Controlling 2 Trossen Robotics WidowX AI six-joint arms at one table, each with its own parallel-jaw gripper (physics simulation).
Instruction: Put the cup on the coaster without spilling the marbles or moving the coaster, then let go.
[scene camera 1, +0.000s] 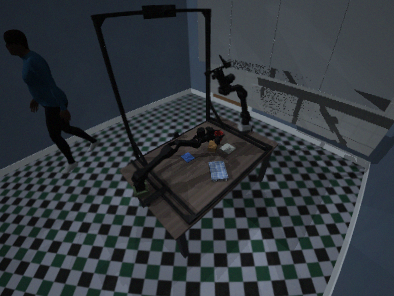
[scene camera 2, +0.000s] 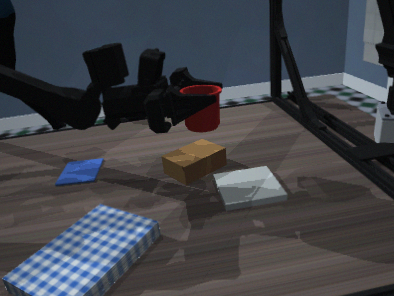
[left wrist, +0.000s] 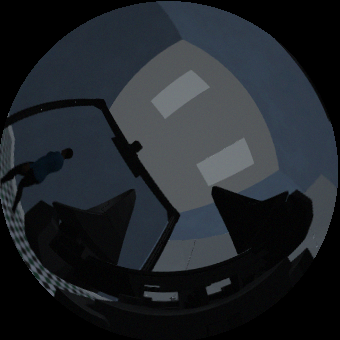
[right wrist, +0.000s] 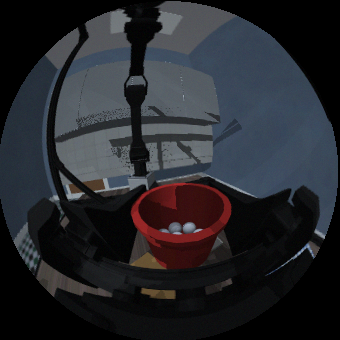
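Pixels of known places: left gripper, fingertip midpoint: (scene camera 1: 212, 57) (left wrist: 174, 192); right gripper, fingertip midpoint: (scene camera 1: 222, 132) (scene camera 2: 219, 91) (right wrist: 177, 186); left arm's base at its link origin: (scene camera 1: 245, 123) (right wrist: 140, 173); right arm's base at its link origin: (scene camera 1: 140, 187).
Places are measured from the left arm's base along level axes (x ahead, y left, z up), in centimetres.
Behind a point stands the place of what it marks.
Note:
The red cup (scene camera 1: 218, 133) @(x 34.7, y 18.6, z 7.1 cm) (scene camera 2: 202, 117) @(x 34.3, y 24.4, z 5.8 cm) (right wrist: 180, 252) @(x 38.6, y 21.7, z 7.9 cm) is upright, held in the air behind and above a brown block. Several pale marbles (right wrist: 189, 227) @(x 34.0, y 22.3, z 5.0 cm) lie inside it. My right gripper (scene camera 2: 217, 93) @(x 32.2, y 20.9, z 9.2 cm) is shut on the cup, one finger on each side. A pale grey-white square slab (scene camera 1: 228, 148) @(x 26.7, y 24.4, z -6.5 cm) (scene camera 2: 250, 186) @(x 26.5, y 24.5, z -6.5 cm) lies on the table to the right of the block. A thin blue square (scene camera 1: 187, 157) @(x 63.6, y 25.3, z -7.3 cm) (scene camera 2: 80, 171) @(x 63.0, y 25.2, z -7.3 cm) lies flat at the left. I cannot tell for sure which of these two is the coaster. My left gripper (scene camera 1: 215, 65) (left wrist: 174, 192) @(x 38.7, y 12.1, z 66.7 cm) is open and empty, raised high above the table.
The brown block (scene camera 1: 212, 145) @(x 40.1, y 19.8, z -3.8 cm) (scene camera 2: 194, 161) @(x 37.6, y 22.3, z -3.8 cm) lies between the blue square and the pale slab. A blue-and-white checkered box (scene camera 1: 218, 170) @(x 44.0, y 47.8, z -5.2 cm) (scene camera 2: 85, 252) @(x 43.4, y 47.7, z -5.2 cm) lies at the front left in scene camera 2. A black frame (scene camera 1: 114, 82) @(x 104.1, y 17.7, z 59.3 cm) stands around the table. A person (scene camera 1: 44, 82) is on the floor beyond it.

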